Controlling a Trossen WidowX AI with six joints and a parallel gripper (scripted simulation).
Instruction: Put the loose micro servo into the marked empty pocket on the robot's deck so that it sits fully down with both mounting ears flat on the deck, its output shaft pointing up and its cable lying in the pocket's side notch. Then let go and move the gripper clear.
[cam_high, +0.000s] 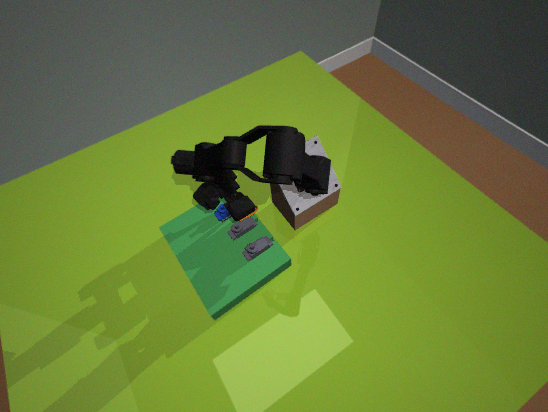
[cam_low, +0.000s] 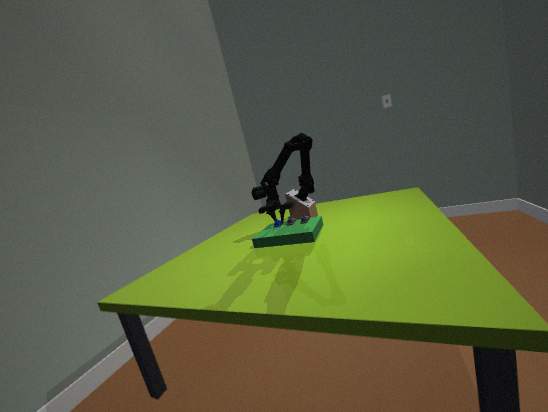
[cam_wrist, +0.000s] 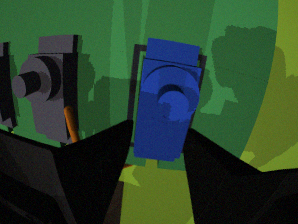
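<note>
Now: gripper tip 11 cm short of the green deck, 9 cm to the right of it and 3 cm above it.
</note>
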